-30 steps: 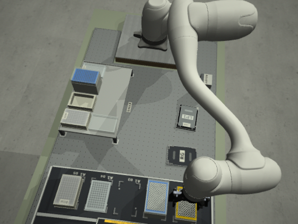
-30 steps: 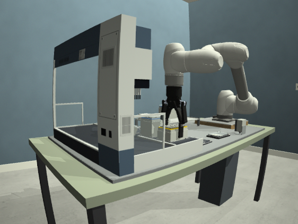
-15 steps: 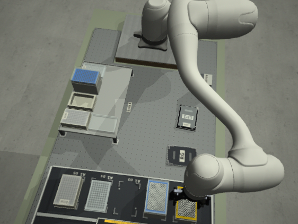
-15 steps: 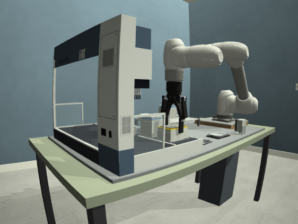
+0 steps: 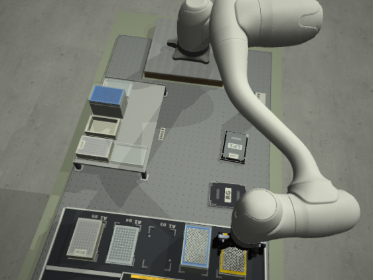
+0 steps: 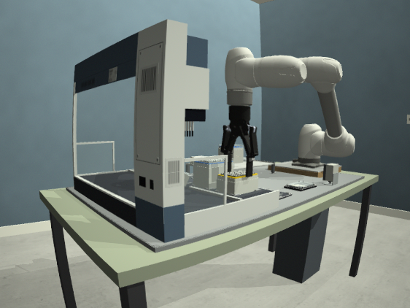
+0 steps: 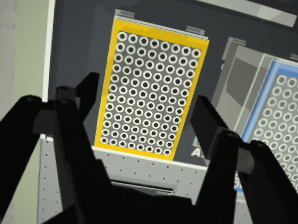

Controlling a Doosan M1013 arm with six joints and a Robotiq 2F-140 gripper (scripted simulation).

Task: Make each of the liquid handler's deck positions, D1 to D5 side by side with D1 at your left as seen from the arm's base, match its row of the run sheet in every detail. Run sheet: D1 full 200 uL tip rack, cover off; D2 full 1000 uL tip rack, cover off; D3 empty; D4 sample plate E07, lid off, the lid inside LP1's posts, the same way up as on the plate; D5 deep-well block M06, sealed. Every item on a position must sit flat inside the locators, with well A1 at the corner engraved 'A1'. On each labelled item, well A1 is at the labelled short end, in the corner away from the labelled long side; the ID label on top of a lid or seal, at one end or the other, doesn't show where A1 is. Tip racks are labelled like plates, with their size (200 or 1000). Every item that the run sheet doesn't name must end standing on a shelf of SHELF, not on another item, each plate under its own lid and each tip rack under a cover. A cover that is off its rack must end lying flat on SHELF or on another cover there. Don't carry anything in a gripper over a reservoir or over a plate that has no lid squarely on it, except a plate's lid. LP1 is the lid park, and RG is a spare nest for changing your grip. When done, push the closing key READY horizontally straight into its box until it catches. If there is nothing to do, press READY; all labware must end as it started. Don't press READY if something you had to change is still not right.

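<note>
Right now my hand is 4 cm above the yellow-rimmed tip rack, 1 cm to the left of it and 1 cm past it. Round my hand: blue-rimmed tip rack (13 cm to the right, 1 cm below); clear sample plate (37 cm to the right, 7 cm below, 2 cm ahead); RG nest (25 cm behind, 14 cm below, 3 cm to the right).
</note>
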